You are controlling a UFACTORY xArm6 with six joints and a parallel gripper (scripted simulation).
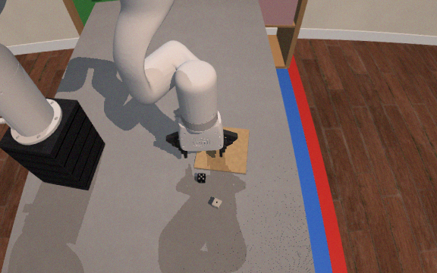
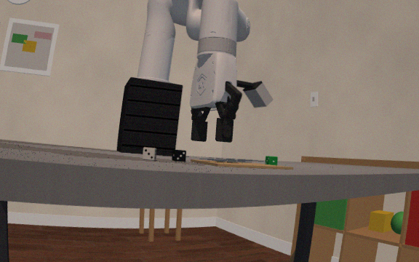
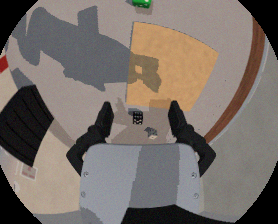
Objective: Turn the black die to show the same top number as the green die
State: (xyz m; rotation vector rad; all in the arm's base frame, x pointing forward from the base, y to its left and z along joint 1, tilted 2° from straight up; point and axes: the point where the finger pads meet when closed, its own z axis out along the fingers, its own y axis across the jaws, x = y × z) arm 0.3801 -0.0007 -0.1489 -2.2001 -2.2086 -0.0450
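My gripper is now 150 mm to the right of the green die, 40 mm above it and 10 mm short of it. The rest, counted from my hand: tan mat (50 mm below, 50 mm ahead, 30 mm to the left); then black die (60 mm to the right, 40 mm below, 10 mm behind); then white die (130 mm to the right, 40 mm below, 30 mm ahead).
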